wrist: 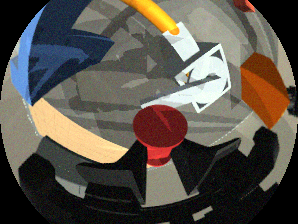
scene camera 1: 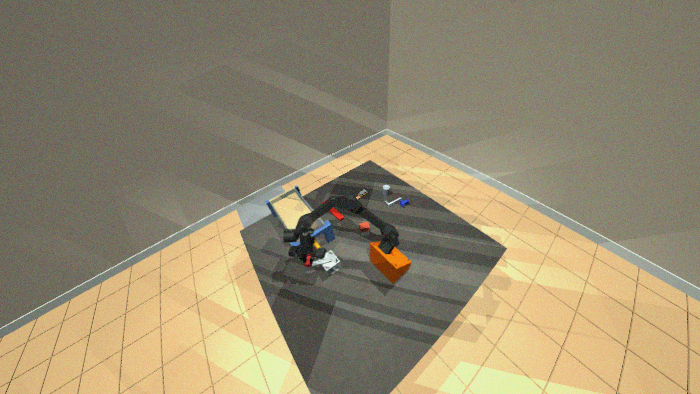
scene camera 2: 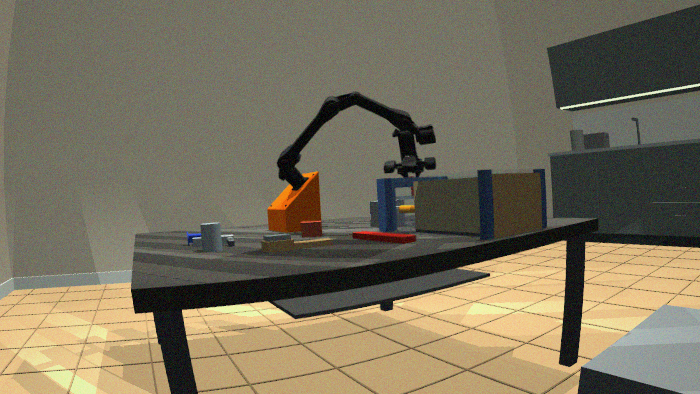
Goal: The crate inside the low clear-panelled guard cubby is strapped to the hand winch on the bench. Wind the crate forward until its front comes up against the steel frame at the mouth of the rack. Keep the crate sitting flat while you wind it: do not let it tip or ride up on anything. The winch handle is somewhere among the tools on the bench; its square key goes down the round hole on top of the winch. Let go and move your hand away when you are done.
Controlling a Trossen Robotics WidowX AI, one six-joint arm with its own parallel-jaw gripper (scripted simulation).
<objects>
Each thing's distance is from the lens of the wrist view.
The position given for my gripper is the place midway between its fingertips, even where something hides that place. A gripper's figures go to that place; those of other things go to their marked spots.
my gripper (wrist: pixel 155 134): 10 cm
red knob (wrist: pixel 159 127): 6 cm
grey winch (wrist: pixel 211 60): 14 cm
The marked spots on the grey winch and the red knob are 12 cm apart.
</objects>
